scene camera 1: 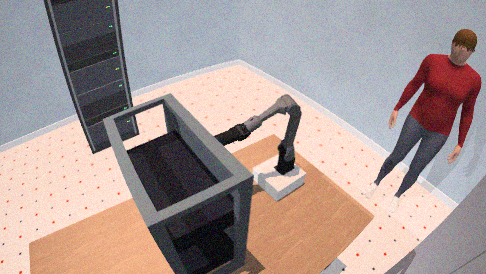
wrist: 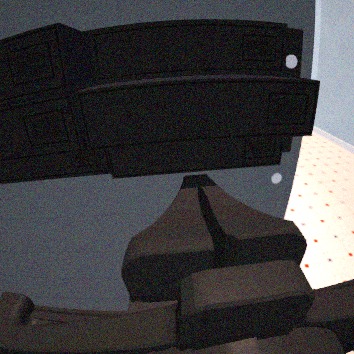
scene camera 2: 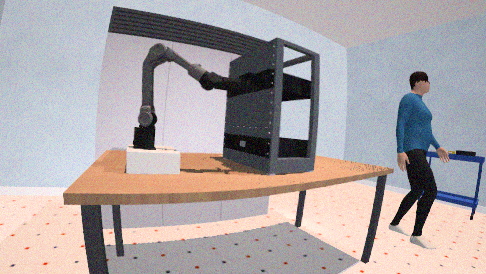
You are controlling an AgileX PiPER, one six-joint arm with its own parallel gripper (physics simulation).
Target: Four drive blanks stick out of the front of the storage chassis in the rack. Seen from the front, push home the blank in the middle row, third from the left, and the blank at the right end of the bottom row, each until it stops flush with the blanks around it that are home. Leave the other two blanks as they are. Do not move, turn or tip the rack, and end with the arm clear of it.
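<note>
The grey rack (scene camera 1: 115,150) (scene camera 2: 248,115) stands upright on the table. The black storage chassis (scene camera 1: 167,162) (scene camera 2: 297,87) is in its upper part. In the wrist view, the right-end middle-row blank (wrist: 190,114) juts out and partly covers the right-end bottom-row blank (wrist: 175,161). Whether that lower blank is flush cannot be told. The right-end top-row blank (wrist: 165,52) sits farther back. Parts of blanks show at left; the middle row's third blank cannot be picked out surely. My gripper (wrist: 195,189) is shut and empty, its tips at the bottom blank's lower edge; contact is unclear.
Below the chassis is a grey-blue rack panel (wrist: 60,230). The arm's white base block (scene camera 1: 282,182) (scene camera 2: 152,161) stands on the wooden table (scene camera 1: 320,210) (scene camera 2: 200,187). A second chassis (scene camera 2: 294,147) is low in the rack. A tall server rack (scene camera 1: 75,105) and two people stand beyond the table.
</note>
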